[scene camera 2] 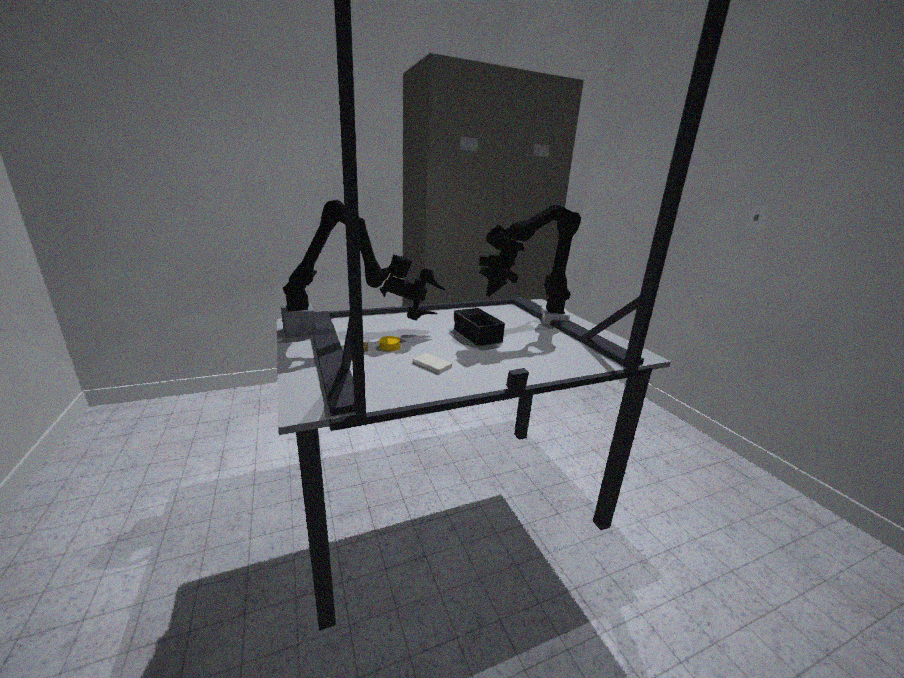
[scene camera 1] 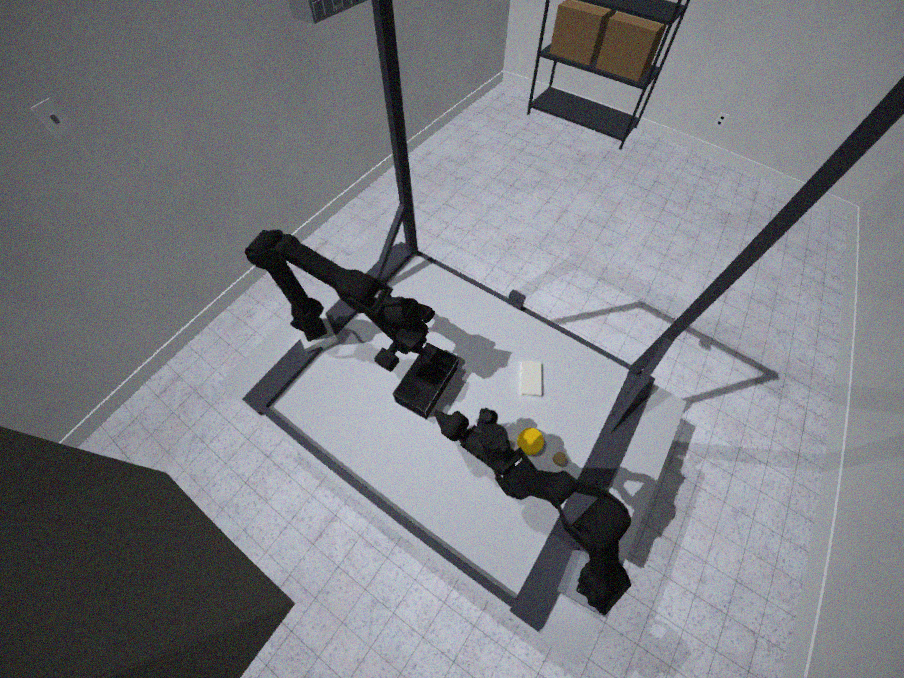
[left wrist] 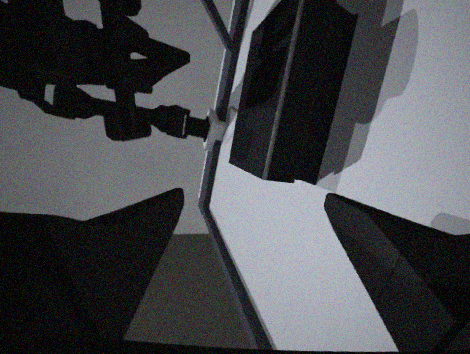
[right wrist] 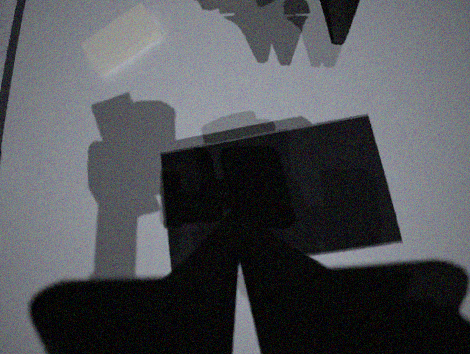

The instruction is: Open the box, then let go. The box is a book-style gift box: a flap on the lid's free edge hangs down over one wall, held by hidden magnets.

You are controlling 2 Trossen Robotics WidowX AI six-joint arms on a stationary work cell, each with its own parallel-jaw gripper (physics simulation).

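Seen in the pictures: left gripper, fingertip midpoint: [scene camera 2: 441,301] [scene camera 1: 443,418] [left wrist: 254,197] [right wrist: 370,21]; right gripper, fingertip midpoint: [scene camera 2: 487,296] [scene camera 1: 422,353] [left wrist: 188,56] [right wrist: 236,221]; left arm's base, link origin: [scene camera 2: 297,307] [scene camera 1: 594,583]; right arm's base, link origin: [scene camera 2: 555,310] [scene camera 1: 314,329] [left wrist: 206,129].
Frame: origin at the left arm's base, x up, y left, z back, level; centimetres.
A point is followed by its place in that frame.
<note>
The black gift box [scene camera 1: 419,392] {x -1.5, y -20.0, z -57.9 cm} [scene camera 2: 490,332] {x -4.5, y -34.1, z -58.8 cm} [left wrist: 305,100] {x -4.3, y -24.5, z -53.6 cm} [right wrist: 342,190] {x -1.5, y -19.6, z -59.6 cm} sits on the table. Its top looks flat and closed, with arm shadows across it. A small step shows at the near end of its long wall in the left wrist view; the flap is hard to make out in the dark. My left gripper [scene camera 1: 461,415] [scene camera 2: 438,301] {x 2.4, y -16.1, z -48.0 cm} [left wrist: 254,197] {x 2.4, y -16.1, z -48.0 cm} is open and empty, low beside the box and apart from it. My right gripper [scene camera 1: 427,350] {x 6.5, y -27.4, z -60.8 cm} [scene camera 2: 490,292] {x 6.5, y -27.4, z -60.8 cm} [left wrist: 188,56] {x 6.5, y -27.4, z -60.8 cm} [right wrist: 236,221] {x 6.5, y -27.4, z -60.8 cm} is shut and empty, raised above the box, and covers part of it in the right wrist view.
A cream block [scene camera 1: 531,378] {x -7.4, y -42.0, z -32.8 cm} [scene camera 2: 432,362] {x -7.4, y -43.5, z -32.5 cm} [right wrist: 124,41] {x -7.4, y -41.4, z -34.2 cm} lies on the table [scene camera 1: 365,430] {x -8.9, y -4.8, z -67.1 cm}. A yellow round object [scene camera 1: 531,441] {x -6.2, y -24.4, z -25.2 cm} [scene camera 2: 389,343] {x -6.2, y -27.6, z -24.3 cm} and a small brown object [scene camera 1: 560,459] {x -6.6, y -23.8, z -16.3 cm} lie near the left arm. Dark frame posts [scene camera 1: 395,124] {x 41.1, y -65.6, z -90.3 cm} [scene camera 2: 668,189] {x 44.6, y -66.4, z -90.3 cm} rise from the table's edges.
</note>
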